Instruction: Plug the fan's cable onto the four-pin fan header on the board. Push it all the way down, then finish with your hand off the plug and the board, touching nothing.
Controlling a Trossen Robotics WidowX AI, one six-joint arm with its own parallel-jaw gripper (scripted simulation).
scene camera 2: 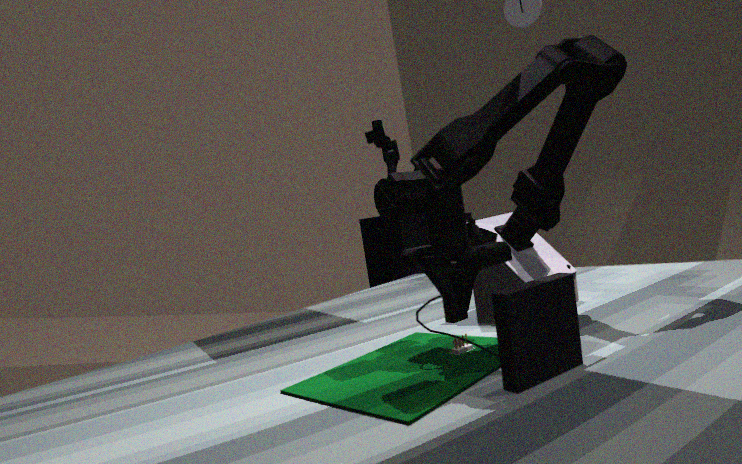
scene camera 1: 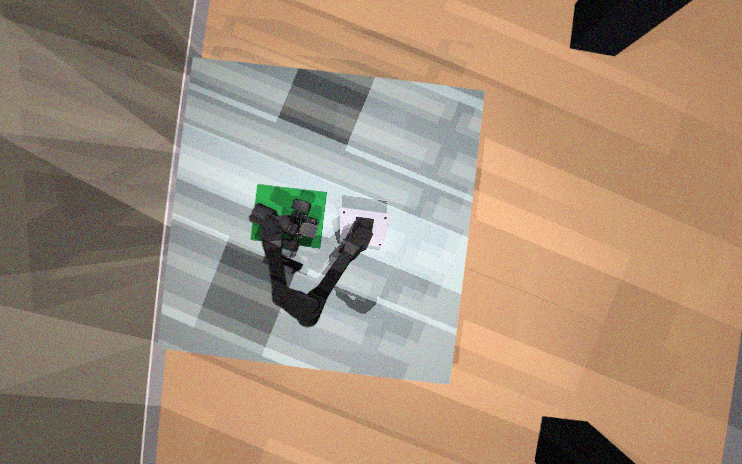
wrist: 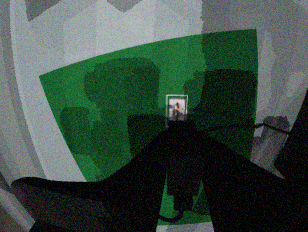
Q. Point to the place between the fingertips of the gripper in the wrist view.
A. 182, 137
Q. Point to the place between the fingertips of the gripper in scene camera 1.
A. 302, 225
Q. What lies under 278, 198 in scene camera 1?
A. A green board.
